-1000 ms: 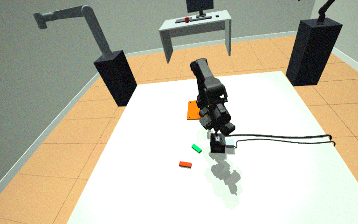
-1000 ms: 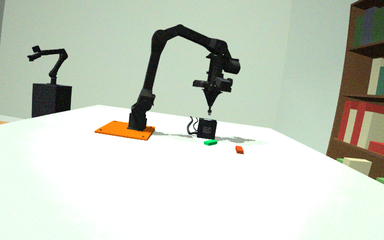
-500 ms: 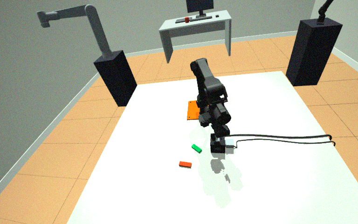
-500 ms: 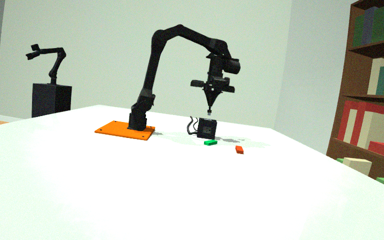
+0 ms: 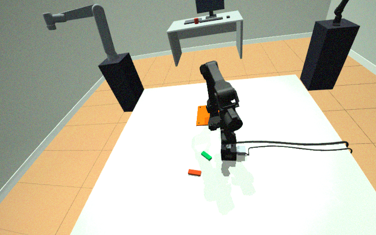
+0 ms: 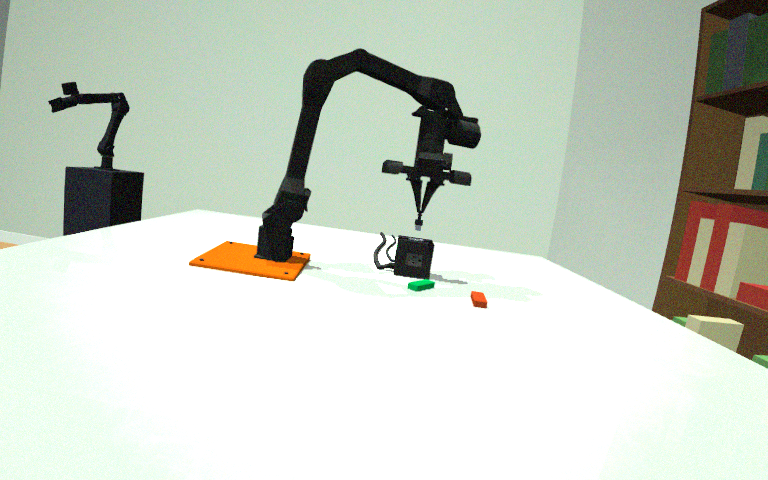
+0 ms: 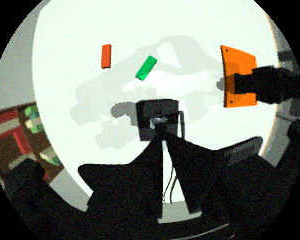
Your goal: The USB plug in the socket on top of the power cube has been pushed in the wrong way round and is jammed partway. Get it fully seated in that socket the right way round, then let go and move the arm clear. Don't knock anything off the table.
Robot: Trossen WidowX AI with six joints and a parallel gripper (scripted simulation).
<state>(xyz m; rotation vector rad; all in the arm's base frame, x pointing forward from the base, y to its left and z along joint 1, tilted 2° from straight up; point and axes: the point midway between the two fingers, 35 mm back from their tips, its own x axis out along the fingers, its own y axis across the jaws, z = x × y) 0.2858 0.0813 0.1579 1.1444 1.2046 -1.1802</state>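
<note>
Right now my gripper tip is 20 mm above the usb plug. Round my gripper tip: green block 130 mm below, 110 mm to the right, 10 mm ahead; red block 170 mm to the right, 130 mm below, 110 mm ahead.
</note>
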